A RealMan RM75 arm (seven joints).
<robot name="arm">
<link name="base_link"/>
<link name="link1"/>
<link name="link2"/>
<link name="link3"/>
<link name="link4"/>
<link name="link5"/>
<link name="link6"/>
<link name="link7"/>
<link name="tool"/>
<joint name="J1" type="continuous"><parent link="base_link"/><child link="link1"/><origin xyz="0 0 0.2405" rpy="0 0 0"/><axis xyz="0 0 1"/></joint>
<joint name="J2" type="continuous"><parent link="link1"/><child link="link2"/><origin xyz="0 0 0" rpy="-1.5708 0 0"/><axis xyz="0 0 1"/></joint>
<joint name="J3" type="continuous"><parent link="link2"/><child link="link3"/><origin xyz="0 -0.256 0" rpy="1.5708 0 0"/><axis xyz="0 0 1"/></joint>
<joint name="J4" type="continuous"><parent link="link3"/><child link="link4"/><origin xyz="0 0 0" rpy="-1.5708 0 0"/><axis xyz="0 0 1"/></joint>
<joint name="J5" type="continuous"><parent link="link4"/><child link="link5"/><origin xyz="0 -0.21 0" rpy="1.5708 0 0"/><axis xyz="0 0 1"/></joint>
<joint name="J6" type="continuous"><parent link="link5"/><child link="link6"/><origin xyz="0 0 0" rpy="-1.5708 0 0"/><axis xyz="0 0 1"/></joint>
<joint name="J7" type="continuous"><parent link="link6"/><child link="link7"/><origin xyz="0 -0.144 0" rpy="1.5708 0 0"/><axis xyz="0 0 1"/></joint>
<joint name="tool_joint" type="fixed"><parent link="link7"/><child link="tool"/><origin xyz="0 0 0" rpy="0 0 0"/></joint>
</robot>
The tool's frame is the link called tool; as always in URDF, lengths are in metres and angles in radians. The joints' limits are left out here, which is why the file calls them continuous.
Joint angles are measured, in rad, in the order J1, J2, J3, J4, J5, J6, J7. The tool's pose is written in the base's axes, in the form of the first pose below.
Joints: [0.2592, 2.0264, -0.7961, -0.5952, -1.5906, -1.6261, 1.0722]
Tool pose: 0.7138 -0.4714 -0.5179 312.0; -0.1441 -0.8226 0.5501 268.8; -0.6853 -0.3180 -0.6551 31.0; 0 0 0 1
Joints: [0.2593, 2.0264, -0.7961, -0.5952, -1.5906, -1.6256, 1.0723]
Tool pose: 0.7139 -0.4716 -0.5176 312.1; -0.1443 -0.8224 0.5504 268.9; -0.6852 -0.3182 -0.6551 31.0; 0 0 0 1
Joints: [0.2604, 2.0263, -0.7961, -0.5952, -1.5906, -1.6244, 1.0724]
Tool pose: 0.7144 -0.4713 -0.5172 311.9; -0.1439 -0.8223 0.5506 269.3; -0.6848 -0.3189 -0.6552 31.0; 0 0 0 1
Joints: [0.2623, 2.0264, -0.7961, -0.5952, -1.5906, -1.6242, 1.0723]
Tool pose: 0.7147 -0.4698 -0.5182 311.4; -0.1425 -0.8231 0.5497 269.9; -0.6848 -0.3190 -0.6552 31.0; 0 0 0 1
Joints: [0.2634, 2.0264, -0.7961, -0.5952, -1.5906, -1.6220, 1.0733]
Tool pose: 0.7149 -0.4706 -0.5171 311.3; -0.1431 -0.8224 0.5506 270.5; -0.6844 -0.3196 -0.6553 30.9; 0 0 0 1
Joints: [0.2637, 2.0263, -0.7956, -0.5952, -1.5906, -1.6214, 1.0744]
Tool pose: 0.7145 -0.4716 -0.5167 311.4; -0.1438 -0.8219 0.5512 270.6; -0.6847 -0.3196 -0.6551 31.1; 0 0 0 1
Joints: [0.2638, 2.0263, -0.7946, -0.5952, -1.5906, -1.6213, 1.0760]
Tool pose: 0.7136 -0.4732 -0.5166 311.4; -0.1448 -0.8211 0.5520 270.7; -0.6854 -0.3191 -0.6545 31.2; 0 0 0 1
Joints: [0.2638, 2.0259, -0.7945, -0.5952, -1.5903, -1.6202, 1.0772]
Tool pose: 0.7134 -0.4745 -0.5157 311.6; -0.1458 -0.8203 0.5531 270.9; -0.6854 -0.3194 -0.6544 31.4; 0 0 0 1
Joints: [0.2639, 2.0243, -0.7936, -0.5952, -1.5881, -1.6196, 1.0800]
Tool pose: 0.7121 -0.4770 -0.5150 311.9; -0.1465 -0.8185 0.5555 271.3; -0.6866 -0.3202 -0.6528 32.4; 0 0 0 1
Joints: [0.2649, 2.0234, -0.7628, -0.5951, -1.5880, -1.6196, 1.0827]
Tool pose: 0.7046 -0.4913 -0.5121 314.0; -0.1389 -0.8032 0.5793 272.9; -0.6959 -0.3370 -0.6341 37.7; 0 0 0 1
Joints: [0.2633, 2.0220, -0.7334, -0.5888, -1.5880, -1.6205, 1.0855]
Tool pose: 0.6937 -0.5106 -0.5079 317.2; -0.1376 -0.7862 0.6024 272.8; -0.7070 -0.3480 -0.6157 42.0; 0 0 0 1
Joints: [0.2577, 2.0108, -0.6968, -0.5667, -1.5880, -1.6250, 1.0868]
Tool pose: 0.6784 -0.5405 -0.4976 324.5; -0.1435 -0.7618 0.6317 270.2; -0.7205 -0.3572 -0.5944 48.6; 0 0 0 1
